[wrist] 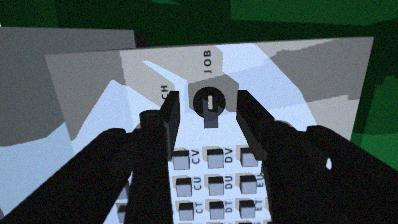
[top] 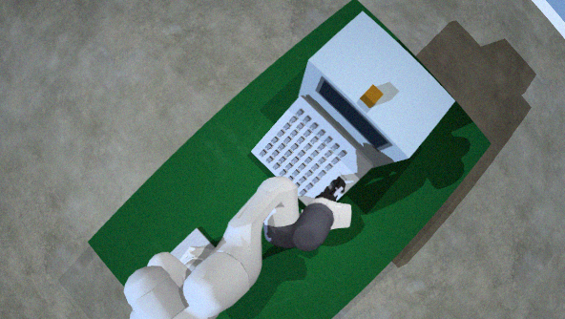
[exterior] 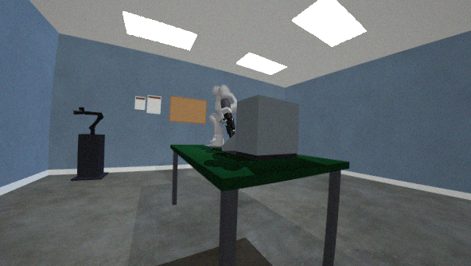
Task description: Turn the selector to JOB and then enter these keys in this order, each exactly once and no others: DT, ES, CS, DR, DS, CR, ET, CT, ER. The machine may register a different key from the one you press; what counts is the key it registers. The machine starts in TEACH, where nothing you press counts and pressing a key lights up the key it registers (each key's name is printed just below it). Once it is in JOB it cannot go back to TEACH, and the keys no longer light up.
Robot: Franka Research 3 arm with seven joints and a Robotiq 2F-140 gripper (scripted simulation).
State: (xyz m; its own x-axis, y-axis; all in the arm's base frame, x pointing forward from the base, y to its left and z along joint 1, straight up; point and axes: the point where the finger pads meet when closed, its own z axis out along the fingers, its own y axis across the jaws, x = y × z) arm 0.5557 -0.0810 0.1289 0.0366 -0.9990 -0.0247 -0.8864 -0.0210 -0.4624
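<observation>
The round selector knob is 10 mm ahead of my hand and 20 mm below it. Round my hand: key (30 mm behind, 190 mm to the left, 50 mm below); then sloping keyboard (30 mm ahead, 110 mm to the left, 70 mm below).
</observation>
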